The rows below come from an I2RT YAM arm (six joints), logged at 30 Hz.
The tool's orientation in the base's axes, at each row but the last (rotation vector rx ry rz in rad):
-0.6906 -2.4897 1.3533
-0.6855 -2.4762 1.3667
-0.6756 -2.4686 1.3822
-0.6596 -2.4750 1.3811
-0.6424 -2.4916 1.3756
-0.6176 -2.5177 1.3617
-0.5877 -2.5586 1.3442
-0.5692 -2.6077 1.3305
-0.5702 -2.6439 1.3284
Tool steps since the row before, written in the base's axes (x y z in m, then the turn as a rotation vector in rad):
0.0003 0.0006 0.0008 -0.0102 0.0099 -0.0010
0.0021 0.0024 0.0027 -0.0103 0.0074 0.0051
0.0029 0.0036 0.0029 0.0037 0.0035 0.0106
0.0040 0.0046 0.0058 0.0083 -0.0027 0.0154
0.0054 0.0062 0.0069 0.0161 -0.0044 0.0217
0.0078 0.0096 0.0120 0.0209 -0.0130 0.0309
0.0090 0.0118 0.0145 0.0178 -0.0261 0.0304
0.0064 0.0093 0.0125 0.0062 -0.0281 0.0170
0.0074 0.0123 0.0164 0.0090 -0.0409 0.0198
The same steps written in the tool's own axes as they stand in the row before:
0.0000 -0.0003 -0.0010 0.0138 0.0024 -0.0025
-0.0007 -0.0006 -0.0041 0.0125 -0.0039 -0.0039
-0.0008 0.0000 -0.0054 -0.0017 -0.0064 -0.0097
-0.0013 -0.0017 -0.0081 -0.0088 -0.0120 -0.0095
-0.0019 -0.0015 -0.0105 -0.0166 -0.0161 -0.0147
-0.0027 -0.0033 -0.0167 -0.0249 -0.0267 -0.0151
-0.0033 -0.0036 -0.0202 -0.0277 -0.0337 -0.0040
-0.0025 -0.0035 -0.0163 -0.0175 -0.0270 0.0090
-0.0029 -0.0043 -0.0212 -0.0252 -0.0354 0.0160

